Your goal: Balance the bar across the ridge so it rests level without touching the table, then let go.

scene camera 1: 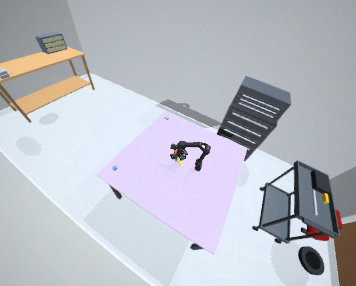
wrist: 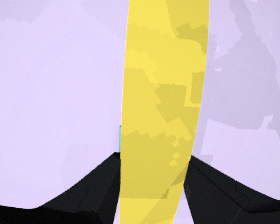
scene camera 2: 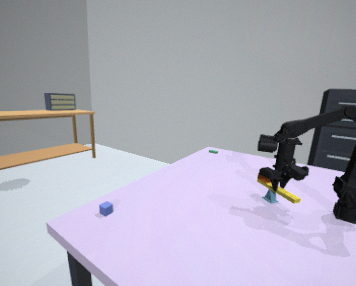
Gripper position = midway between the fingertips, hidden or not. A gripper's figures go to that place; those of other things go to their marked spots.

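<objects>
My gripper (wrist: 152,161) sits 10 cm from the lens, while there is also a bar (wrist: 165,55), which is 7 cm from the lens.
</objects>
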